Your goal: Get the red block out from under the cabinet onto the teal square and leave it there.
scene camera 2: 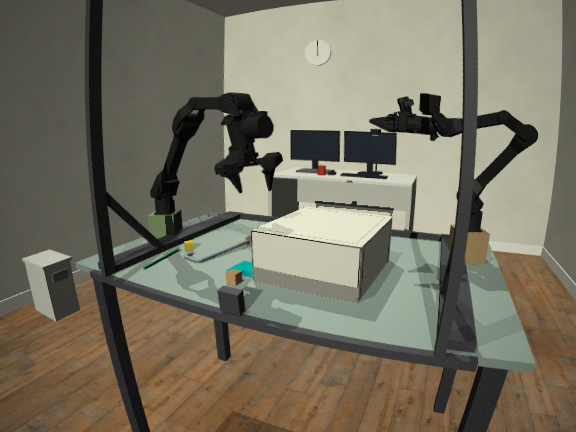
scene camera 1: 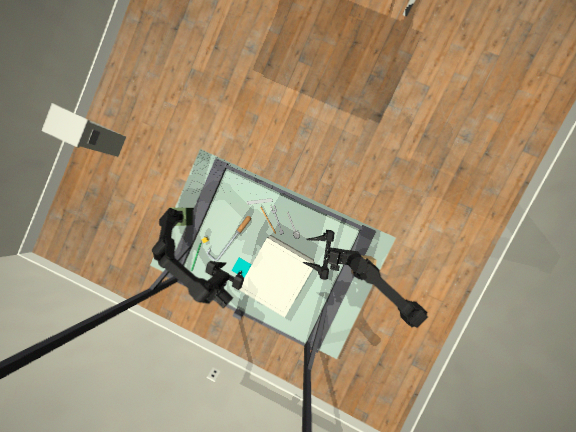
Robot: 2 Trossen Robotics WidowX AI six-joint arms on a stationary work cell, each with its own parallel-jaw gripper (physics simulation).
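Pixels of known places: left gripper, fingertip midpoint: [scene camera 2: 255,191] [scene camera 1: 234,267]; right gripper, fingertip midpoint: [scene camera 2: 370,120] [scene camera 1: 304,250]; left arm's base at its link origin: [scene camera 2: 164,212] [scene camera 1: 177,216]; right arm's base at its link origin: [scene camera 2: 469,229].
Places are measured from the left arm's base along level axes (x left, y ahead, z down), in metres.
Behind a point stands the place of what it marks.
Observation:
The cream cabinet [scene camera 1: 279,277] @(x -0.306, y 0.577, z -0.043 m) [scene camera 2: 306,252] @(x -0.449, y 0.492, z -0.010 m) stands on the table, with a grey band along its base. The red block does not show in either view. The teal square [scene camera 1: 240,266] @(x -0.289, y 0.331, z 0.092 m) [scene camera 2: 243,268] @(x -0.296, y 0.326, z 0.092 m) lies flat beside the cabinet's left side, with nothing red on it. My left gripper [scene camera 1: 233,268] @(x -0.242, y 0.359, z -0.114 m) [scene camera 2: 255,191] @(x -0.242, y 0.359, z -0.114 m) is open and empty, fingers pointing down, high above the table near the teal square and the cabinet's left edge. My right gripper [scene camera 1: 305,251] @(x -0.115, y 0.709, z -0.323 m) [scene camera 2: 372,121] @(x -0.115, y 0.709, z -0.323 m) is open and empty, held level high above the table, near the cabinet's right side in scene camera 1.
A small brown block [scene camera 2: 233,277] @(x -0.411, y 0.314, z 0.070 m) sits in front of the teal square. An orange-handled tool [scene camera 1: 244,225] @(x -0.047, y 0.361, z 0.062 m), a yellow block [scene camera 1: 205,240] @(x -0.138, y 0.131, z 0.067 m) [scene camera 2: 188,245] @(x -0.149, y 0.128, z 0.075 m) and a green stick [scene camera 1: 196,256] @(x -0.237, y 0.067, z 0.087 m) [scene camera 2: 161,258] @(x -0.246, y 0.065, z 0.087 m) lie left of the cabinet. A dark block [scene camera 2: 231,300] @(x -0.570, y 0.333, z 0.053 m) stands at the front rail.

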